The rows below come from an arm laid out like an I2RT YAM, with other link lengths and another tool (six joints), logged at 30 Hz.
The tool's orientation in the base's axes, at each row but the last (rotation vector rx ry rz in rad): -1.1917 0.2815 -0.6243; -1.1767 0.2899 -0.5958; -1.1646 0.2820 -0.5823; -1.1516 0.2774 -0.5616; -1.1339 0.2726 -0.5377; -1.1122 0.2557 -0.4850; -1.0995 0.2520 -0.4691; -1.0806 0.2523 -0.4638
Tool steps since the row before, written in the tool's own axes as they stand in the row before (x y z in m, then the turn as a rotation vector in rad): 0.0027 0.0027 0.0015 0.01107 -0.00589 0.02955; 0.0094 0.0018 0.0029 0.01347 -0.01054 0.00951; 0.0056 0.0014 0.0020 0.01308 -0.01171 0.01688; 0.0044 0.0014 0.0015 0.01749 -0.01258 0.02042; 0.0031 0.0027 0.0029 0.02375 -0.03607 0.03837; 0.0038 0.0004 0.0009 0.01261 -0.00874 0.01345; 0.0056 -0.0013 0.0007 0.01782 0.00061 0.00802; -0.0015 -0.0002 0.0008 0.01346 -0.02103 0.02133
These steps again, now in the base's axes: 0.0038 0.0002 -0.0016 0.02238 0.01505 0.01741; 0.0096 -0.0027 0.0003 0.01279 -0.00307 0.01449; 0.0060 -0.0012 0.0000 0.01580 0.00257 0.01835; 0.0048 -0.0009 -0.0004 0.02094 0.00265 0.02087; 0.0047 0.0015 -0.0011 0.02835 0.00596 0.04998; 0.0038 -0.0010 0.0002 0.01461 0.00135 0.01418; 0.0049 -0.0026 0.0017 0.01912 -0.00202 0.00357; -0.0010 0.0013 0.0005 0.01568 0.00215 0.02878
